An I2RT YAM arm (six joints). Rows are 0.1 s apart.
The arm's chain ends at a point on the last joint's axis. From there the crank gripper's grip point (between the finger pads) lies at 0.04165 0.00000 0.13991 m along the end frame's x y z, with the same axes.
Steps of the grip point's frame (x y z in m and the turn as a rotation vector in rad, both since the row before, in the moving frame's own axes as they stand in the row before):
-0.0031 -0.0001 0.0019 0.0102 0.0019 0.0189
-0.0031 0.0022 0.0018 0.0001 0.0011 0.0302
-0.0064 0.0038 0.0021 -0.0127 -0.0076 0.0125
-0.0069 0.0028 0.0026 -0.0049 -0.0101 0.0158
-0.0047 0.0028 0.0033 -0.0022 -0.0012 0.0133
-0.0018 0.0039 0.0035 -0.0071 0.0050 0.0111
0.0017 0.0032 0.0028 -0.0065 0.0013 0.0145
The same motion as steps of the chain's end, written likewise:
-0.0034 0.0005 0.0020 0.0102 0.0019 0.0189
-0.0032 0.0010 0.0018 0.0001 0.0011 0.0302
-0.0053 0.0015 0.0018 -0.0127 -0.0076 0.0125
-0.0055 0.0015 0.0022 -0.0049 -0.0101 0.0158
-0.0045 0.0019 0.0033 -0.0022 -0.0012 0.0133
-0.0025 0.0024 0.0037 -0.0071 0.0050 0.0111
0.0015 0.0017 0.0029 -0.0065 0.0013 0.0145

